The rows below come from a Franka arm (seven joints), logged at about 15 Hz.
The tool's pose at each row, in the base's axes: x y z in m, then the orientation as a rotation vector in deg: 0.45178, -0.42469, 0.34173, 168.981, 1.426, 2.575; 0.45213, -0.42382, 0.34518, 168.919, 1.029, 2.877; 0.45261, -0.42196, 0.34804, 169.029, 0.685, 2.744; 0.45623, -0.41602, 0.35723, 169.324, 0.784, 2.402; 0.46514, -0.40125, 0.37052, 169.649, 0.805, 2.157; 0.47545, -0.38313, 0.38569, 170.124, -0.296, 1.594; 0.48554, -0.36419, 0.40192, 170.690, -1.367, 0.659; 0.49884, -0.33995, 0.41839, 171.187, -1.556, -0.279; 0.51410, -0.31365, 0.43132, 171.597, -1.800, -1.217; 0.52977, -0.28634, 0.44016, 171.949, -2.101, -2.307; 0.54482, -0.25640, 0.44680, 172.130, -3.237, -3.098; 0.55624, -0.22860, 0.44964, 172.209, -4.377, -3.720; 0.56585, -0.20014, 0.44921, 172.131, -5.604, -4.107; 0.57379, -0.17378, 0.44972, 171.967, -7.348, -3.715; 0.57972, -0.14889, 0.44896, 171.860, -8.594, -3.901; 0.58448, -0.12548, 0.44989, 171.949, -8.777, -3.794
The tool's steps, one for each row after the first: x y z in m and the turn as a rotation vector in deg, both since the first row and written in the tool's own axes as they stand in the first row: 0.00047, -0.00019, -0.00354, -0.066, 0.177, 0.285; 0.00106, -0.00146, -0.00668, 0.038, 0.065, 0.509; 0.00506, -0.00549, -0.01672, 0.331, -0.158, 0.426; 0.01463, -0.01733, -0.03229, 0.655, -0.321, 0.402; 0.02573, -0.03207, -0.05029, 1.114, -0.769, 1.110; 0.03665, -0.04742, -0.06950, 1.674, -1.459, 1.771; 0.05089, -0.06789, -0.08986, 2.175, -2.092, 1.842; 0.06702, -0.09102, -0.10707, 2.594, -2.726, 1.948; 0.08347, -0.11592, -0.12044, 2.962, -3.462, 2.082; 0.09929, -0.14383, -0.13218, 3.165, -4.054, 2.785; 0.11133, -0.17042, -0.13990, 3.271, -4.535, 3.499; 0.12148, -0.19830, -0.14459, 3.225, -4.870, 4.286; 0.12995, -0.22397, -0.14986, 3.095, -4.724, 5.465; 0.13634, -0.24846, -0.15366, 3.035, -4.927, 6.278; 0.14158, -0.27119, -0.15888, 3.128, -4.866, 6.405
